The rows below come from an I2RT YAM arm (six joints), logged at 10 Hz.
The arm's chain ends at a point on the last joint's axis. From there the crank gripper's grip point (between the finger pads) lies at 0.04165 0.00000 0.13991 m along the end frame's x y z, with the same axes.
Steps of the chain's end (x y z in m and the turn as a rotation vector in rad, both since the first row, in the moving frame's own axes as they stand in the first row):
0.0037 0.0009 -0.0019 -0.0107 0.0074 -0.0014
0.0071 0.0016 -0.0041 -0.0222 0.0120 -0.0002
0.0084 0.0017 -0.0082 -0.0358 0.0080 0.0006
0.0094 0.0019 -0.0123 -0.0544 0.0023 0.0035
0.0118 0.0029 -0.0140 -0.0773 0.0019 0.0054
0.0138 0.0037 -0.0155 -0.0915 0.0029 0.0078
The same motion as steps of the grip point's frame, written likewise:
0.0047 0.0023 -0.0022 -0.0107 0.0074 -0.0014
0.0088 0.0047 -0.0046 -0.0222 0.0120 -0.0002
0.0095 0.0067 -0.0086 -0.0358 0.0080 0.0006
0.0097 0.0097 -0.0126 -0.0544 0.0023 0.0035
0.0120 0.0139 -0.0145 -0.0773 0.0019 0.0054
0.0142 0.0168 -0.0162 -0.0915 0.0029 0.0078

